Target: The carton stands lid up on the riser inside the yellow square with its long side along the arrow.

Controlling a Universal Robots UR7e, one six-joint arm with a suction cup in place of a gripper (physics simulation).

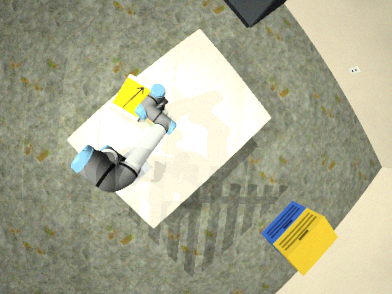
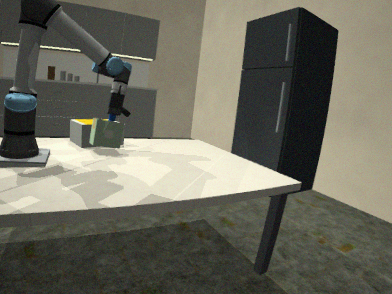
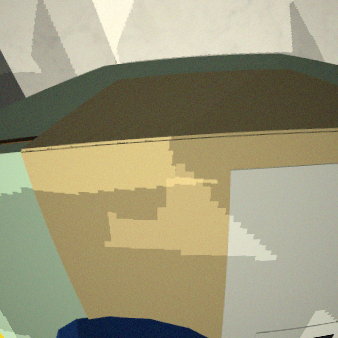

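Observation:
The carton [image 2: 107,135] [image 3: 134,268] is green with a tan lid that carries a white label [image 3: 285,235]. It stands lid up and slightly tilted on the table side of the grey riser [image 2: 78,134], with its bottom near table level. The riser's top is the yellow square [image 1: 125,93] [image 2: 85,121] with a black arrow [image 1: 133,96], and nothing stands on it. My blue suction cup [image 2: 111,117] [image 3: 127,326] sits on the carton's lid and holds it.
The white table [image 1: 224,116] [image 2: 195,175] stretches away to the right of the riser. A black fridge [image 2: 282,102] [image 1: 253,9] stands beyond the table's far corner. A yellow and blue box [image 1: 305,242] lies on the floor away from the table.

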